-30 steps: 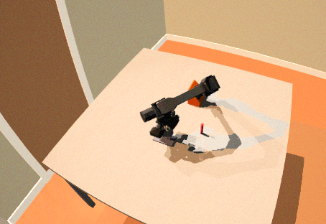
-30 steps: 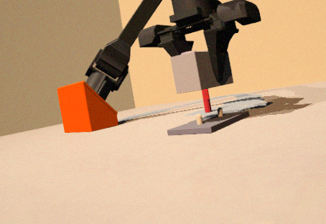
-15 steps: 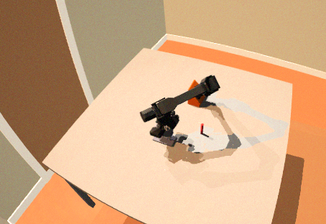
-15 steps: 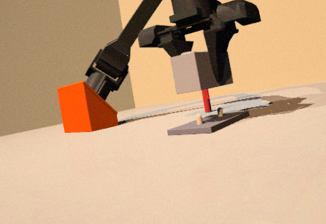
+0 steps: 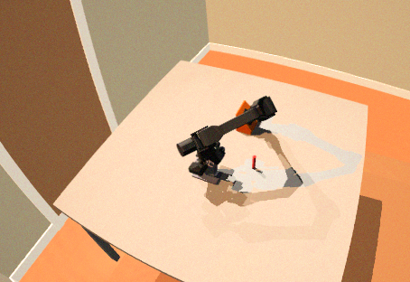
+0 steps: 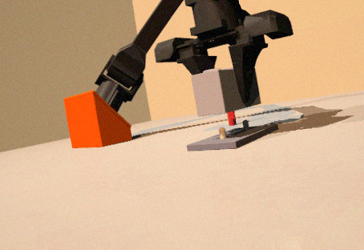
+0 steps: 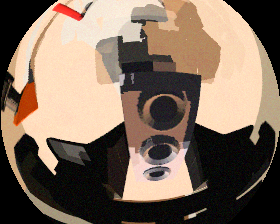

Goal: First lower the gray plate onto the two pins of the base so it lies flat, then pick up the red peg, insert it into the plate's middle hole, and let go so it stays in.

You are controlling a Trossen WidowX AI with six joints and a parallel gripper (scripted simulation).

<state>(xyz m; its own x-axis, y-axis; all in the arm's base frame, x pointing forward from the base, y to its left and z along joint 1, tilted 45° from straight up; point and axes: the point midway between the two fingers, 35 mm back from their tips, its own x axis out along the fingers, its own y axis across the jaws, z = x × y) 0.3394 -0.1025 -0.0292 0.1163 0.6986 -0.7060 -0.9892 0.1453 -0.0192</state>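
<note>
My gripper tip is 40 mm above the gray base. From my gripper tip the other things lie so: red peg (190 mm to the left, 100 mm behind, 10 mm below); gray plate (30 mm above).
</note>
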